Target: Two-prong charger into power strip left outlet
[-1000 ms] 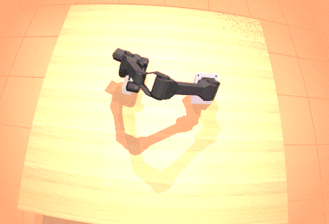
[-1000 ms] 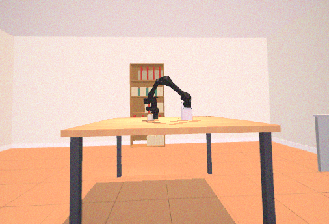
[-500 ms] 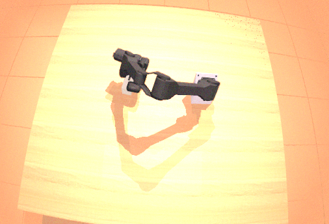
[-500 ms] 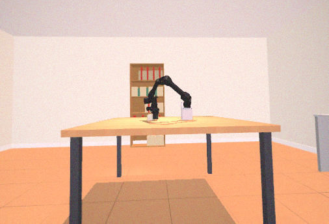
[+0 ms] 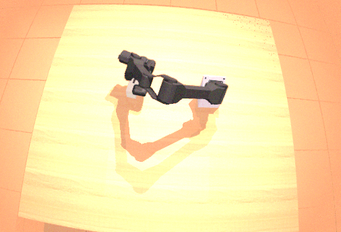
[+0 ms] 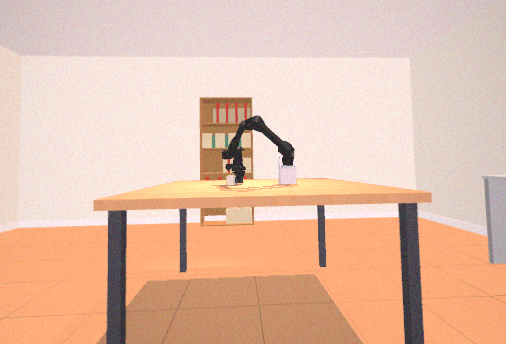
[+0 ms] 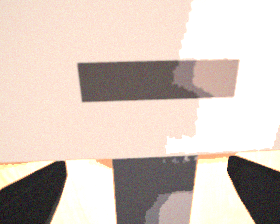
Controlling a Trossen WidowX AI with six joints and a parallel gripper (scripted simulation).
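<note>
My gripper tip is 20 mm short of the dark grey charger and 10 mm below it.
</note>
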